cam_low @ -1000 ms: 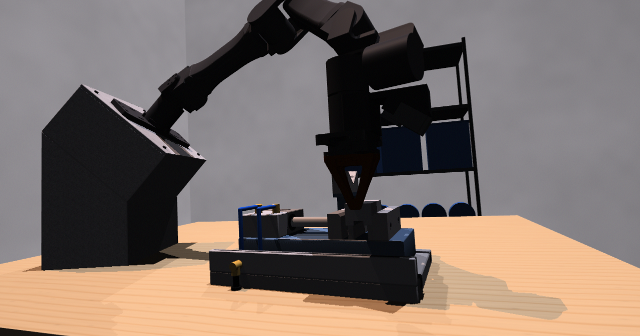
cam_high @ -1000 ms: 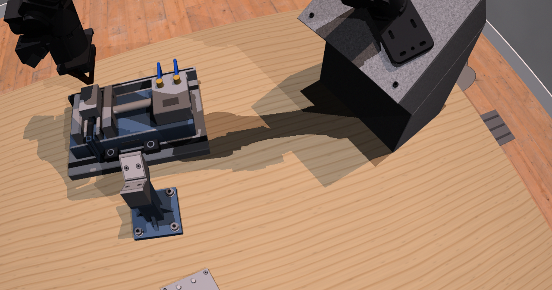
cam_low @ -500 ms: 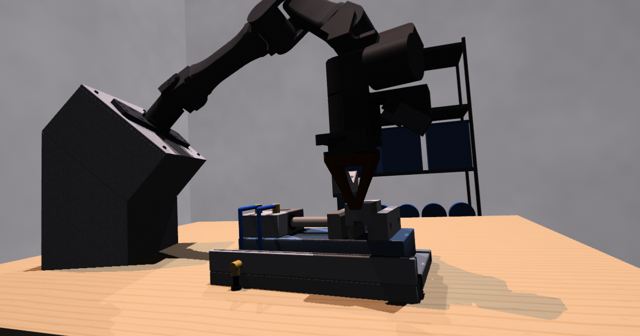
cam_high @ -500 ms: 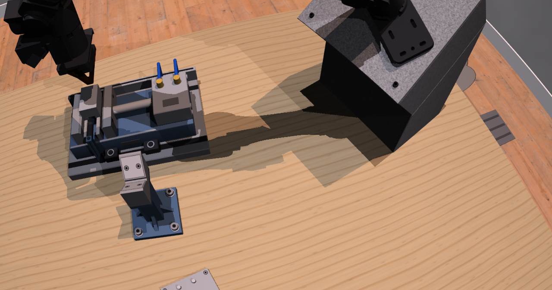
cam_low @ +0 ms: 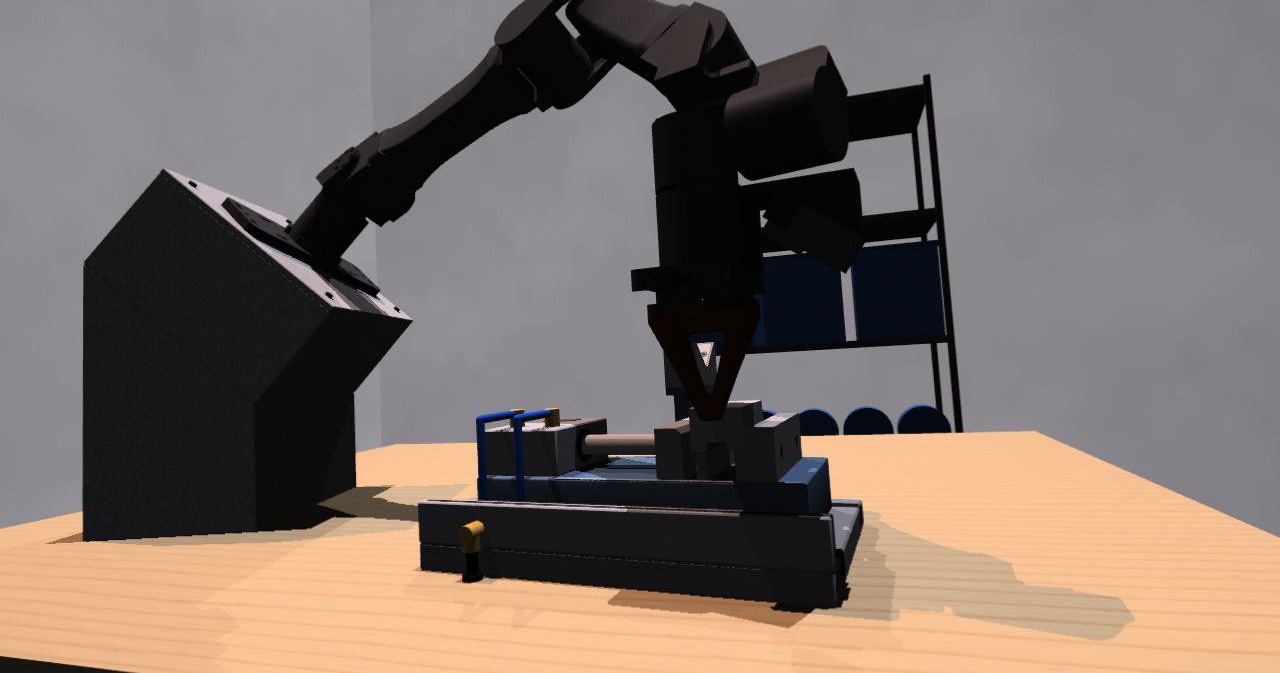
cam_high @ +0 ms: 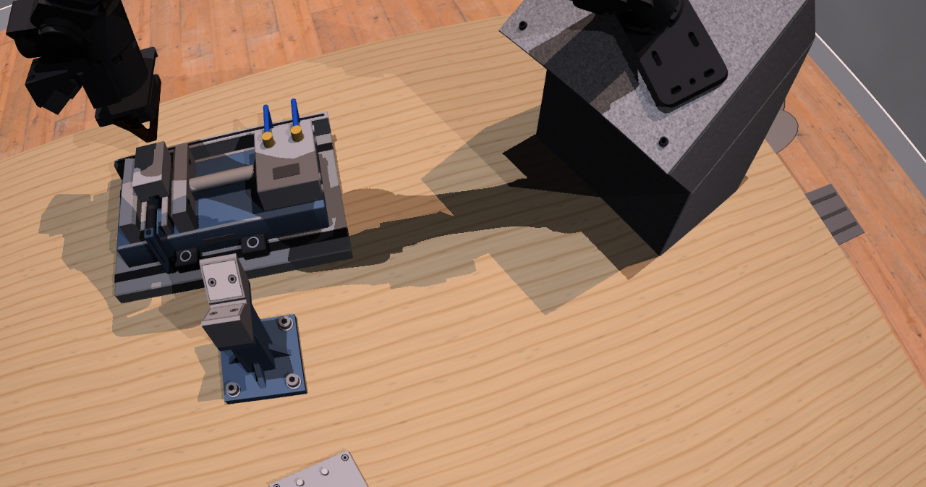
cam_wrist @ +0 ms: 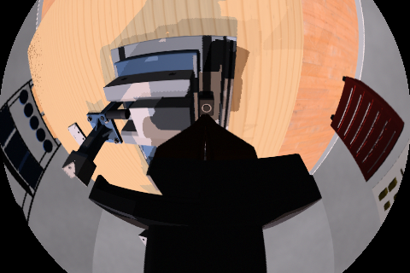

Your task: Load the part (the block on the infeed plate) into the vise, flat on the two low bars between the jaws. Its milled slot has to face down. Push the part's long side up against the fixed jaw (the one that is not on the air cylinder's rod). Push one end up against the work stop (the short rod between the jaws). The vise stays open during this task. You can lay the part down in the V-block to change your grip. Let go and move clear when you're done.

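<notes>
Now: hand 40 mm to the right of the grey part, 20 mm above it and 10 mm past it. From my hand the other things lie so: moving jaw 60 mm to the left, 50 mm behind, 30 mm below; then work stop rod 110 mm to the left, 20 mm below, 20 mm behind; then fixed jaw 70 mm to the left, 30 mm below, 20 mm ahead.
</notes>
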